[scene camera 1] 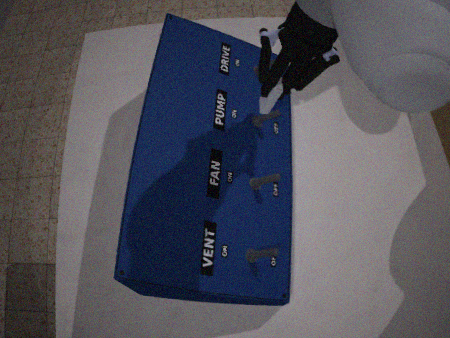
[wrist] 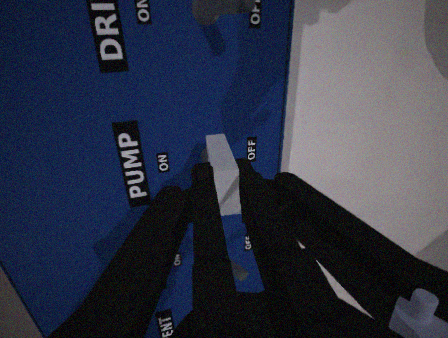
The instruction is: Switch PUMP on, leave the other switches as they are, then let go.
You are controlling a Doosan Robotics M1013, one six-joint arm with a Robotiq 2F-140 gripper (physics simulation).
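Places are measured from the arm's base along level axes (x ahead, y left, z up), in millimetres.
Pixels of known places: gripper, between the fingertips: (scene camera 1: pixel 263 107) (wrist: pixel 216 151).
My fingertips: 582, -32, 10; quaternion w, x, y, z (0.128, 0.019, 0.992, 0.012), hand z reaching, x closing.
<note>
Behind a point stands the place of what it marks, as x, y, z.
The blue switch panel (scene camera 1: pixel 165 100) @(745, -15, 58) (wrist: pixel 60 125) @(694, -71, 36) lies on a pale surface. The grey PUMP lever (scene camera 1: pixel 266 118) @(577, -12, 5) points to the OFF side in the scene view. In the wrist view the PUMP lever (wrist: pixel 204 153) @(598, -22, -11) is mostly hidden behind the fingertips. My gripper (scene camera 1: pixel 270 103) @(582, -32, 10) (wrist: pixel 216 151) @(582, -32, 10) is shut and empty, its pale fingertips close beside the PUMP lever; I cannot tell if they touch. The FAN lever (scene camera 1: pixel 265 181) @(588, 107, 6) and VENT lever (scene camera 1: pixel 262 254) @(599, 225, 8) point to OFF. The DRIVE lever (wrist: pixel 222 9) @(565, -133, 9) points to OFF in the wrist view and is mostly hidden by the gripper in the scene view.
The PUMP label (scene camera 1: pixel 220 109) @(656, -23, 16) (wrist: pixel 131 163) @(656, -28, 17) is left of its lever. The DRIVE label (scene camera 1: pixel 225 58) @(645, -143, 16) is above it, the FAN label (scene camera 1: pixel 214 173) @(667, 96, 16) and VENT label (scene camera 1: pixel 208 248) @(678, 216, 16) below. The grey arm (scene camera 1: pixel 395 55) @(542, 186, 391) is at the upper right. Its shadow falls across the panel.
</note>
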